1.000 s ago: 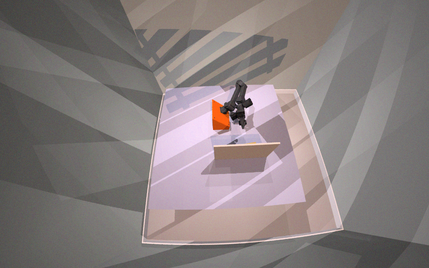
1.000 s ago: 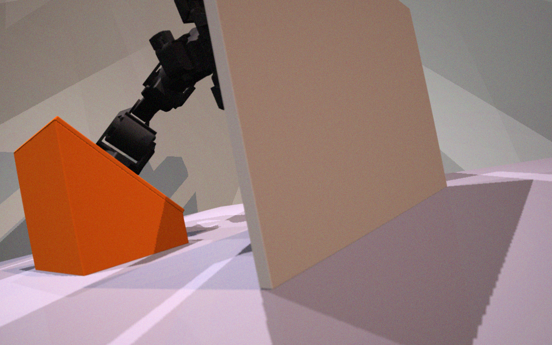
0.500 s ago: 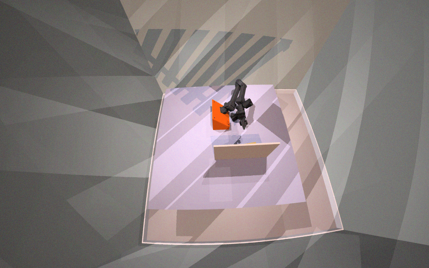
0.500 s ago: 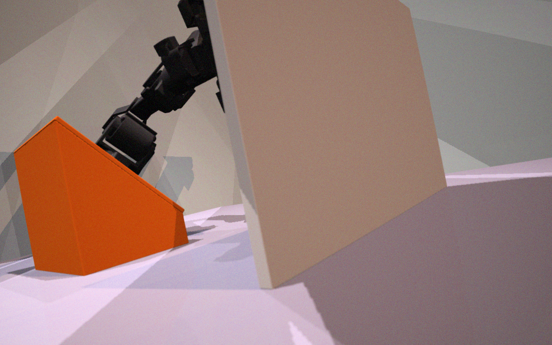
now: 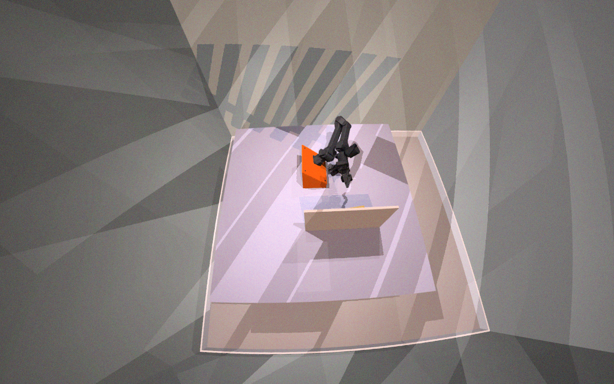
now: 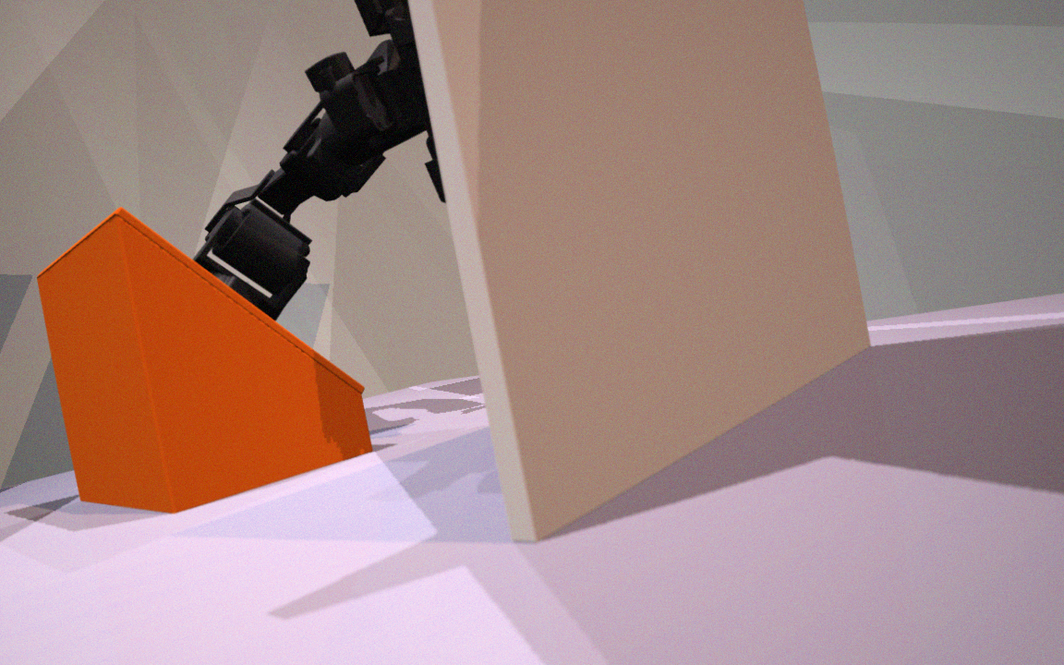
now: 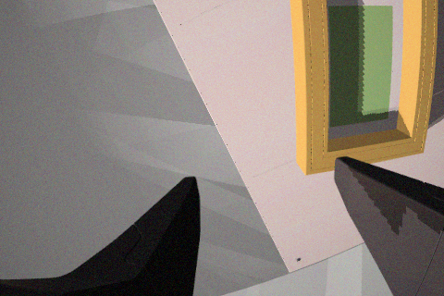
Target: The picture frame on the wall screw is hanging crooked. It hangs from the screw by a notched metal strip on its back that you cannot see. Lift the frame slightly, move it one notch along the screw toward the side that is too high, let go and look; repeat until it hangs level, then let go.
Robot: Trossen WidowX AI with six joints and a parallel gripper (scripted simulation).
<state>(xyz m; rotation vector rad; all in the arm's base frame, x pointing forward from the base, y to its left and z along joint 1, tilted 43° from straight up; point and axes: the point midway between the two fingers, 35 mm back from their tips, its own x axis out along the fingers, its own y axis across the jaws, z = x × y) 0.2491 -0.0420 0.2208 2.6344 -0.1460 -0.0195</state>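
Right now my gripper tip is 13 cm short of the picture frame, 11 cm above it and 1 cm to the right of it. From my gripper tip the other things lie so: pale wall board 14 cm ahead, 13 cm below.
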